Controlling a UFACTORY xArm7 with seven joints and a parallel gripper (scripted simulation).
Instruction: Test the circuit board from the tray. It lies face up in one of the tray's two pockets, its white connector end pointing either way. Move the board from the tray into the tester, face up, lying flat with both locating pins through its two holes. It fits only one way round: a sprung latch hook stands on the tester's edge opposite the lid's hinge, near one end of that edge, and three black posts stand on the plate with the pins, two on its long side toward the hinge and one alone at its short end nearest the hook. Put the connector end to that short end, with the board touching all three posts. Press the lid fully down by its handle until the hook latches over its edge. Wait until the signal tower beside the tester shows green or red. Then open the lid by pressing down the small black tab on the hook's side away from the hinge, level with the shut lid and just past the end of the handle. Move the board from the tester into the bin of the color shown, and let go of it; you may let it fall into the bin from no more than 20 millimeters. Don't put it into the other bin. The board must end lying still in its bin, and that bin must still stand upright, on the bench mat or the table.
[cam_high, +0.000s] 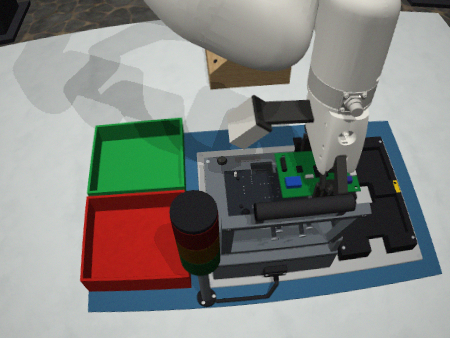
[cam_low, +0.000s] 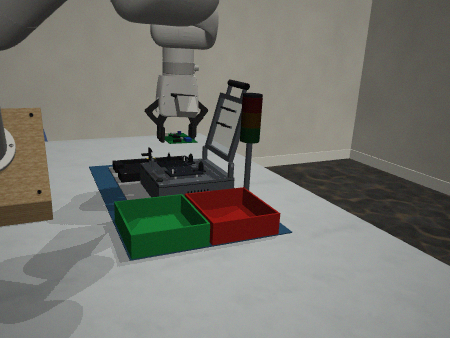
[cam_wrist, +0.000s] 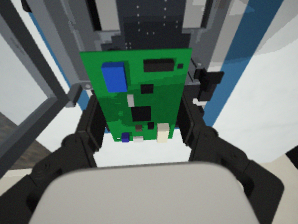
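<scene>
Now: hand 6 cm to the left of the tester plate, 6 cm above it and 1 cm past it. Also, from my hand: tester lid 11 cm ahead, 7 cm to the right, 5 cm above; then latch hook 8 cm behind, 4 cm below; then green circuit board right at my hand.
</scene>
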